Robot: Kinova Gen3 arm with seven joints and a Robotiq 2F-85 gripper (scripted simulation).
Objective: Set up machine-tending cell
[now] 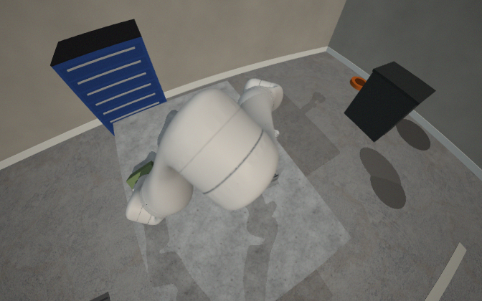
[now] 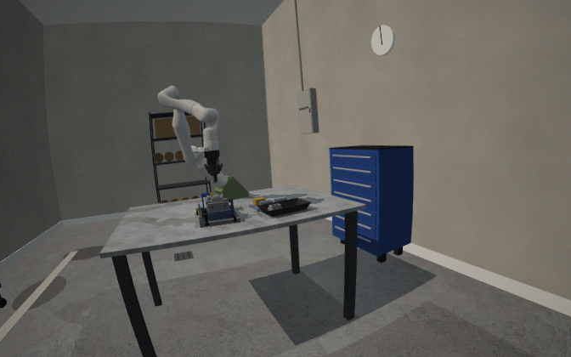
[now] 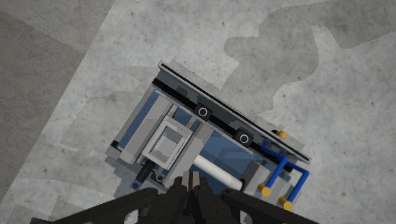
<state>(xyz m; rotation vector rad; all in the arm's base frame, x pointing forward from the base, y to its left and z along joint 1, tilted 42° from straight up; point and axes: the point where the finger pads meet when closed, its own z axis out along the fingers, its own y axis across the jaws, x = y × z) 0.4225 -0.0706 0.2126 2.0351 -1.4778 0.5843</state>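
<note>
The white rod lies 12 cm below my hand, 4 cm behind it and 1 cm to the left of it. Also, from my hand: brass blank (27 cm to the left, 17 cm below, 7 cm behind); vise (16 cm below, 3 cm behind, 1 cm to the left).
</note>
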